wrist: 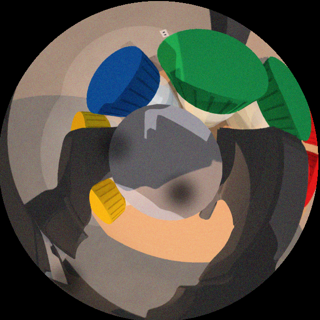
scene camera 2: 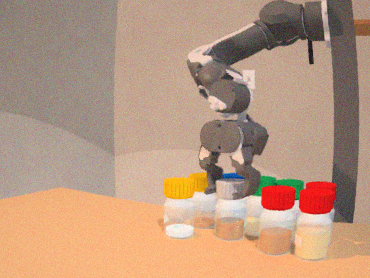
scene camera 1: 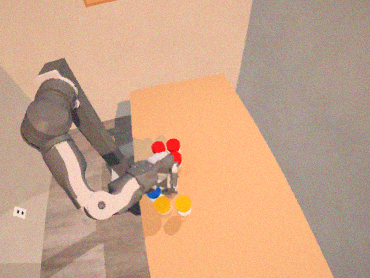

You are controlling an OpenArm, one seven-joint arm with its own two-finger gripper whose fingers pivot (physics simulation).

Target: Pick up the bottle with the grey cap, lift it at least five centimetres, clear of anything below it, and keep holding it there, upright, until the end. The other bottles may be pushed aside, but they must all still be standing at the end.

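Observation:
The bottle with the grey cap (scene camera 2: 230,216) (wrist: 165,167) stands upright, its base at table level in the scene camera 2 view. It is clear with brown contents. My gripper (scene camera 2: 229,191) (wrist: 167,168) (scene camera 1: 173,178) is shut on its cap, one finger against each side. In the wrist view the cap fills the space between the fingers. In the scene camera 1 view the gripper hides most of this bottle. A blue-capped bottle (scene camera 2: 232,176) (wrist: 122,82) (scene camera 1: 153,192) and a green-capped bottle (wrist: 215,70) (scene camera 2: 266,185) stand close behind it.
Two yellow-capped bottles (scene camera 1: 162,204) (scene camera 1: 183,203) (scene camera 2: 179,188) stand upright on one side. Red-capped bottles (scene camera 2: 278,197) (scene camera 2: 316,201) (scene camera 1: 173,145) and another green-capped bottle (scene camera 2: 290,188) (wrist: 286,100) stand on the other side. The table (scene camera 1: 225,175) (scene camera 2: 75,225) has its edge near the arm.

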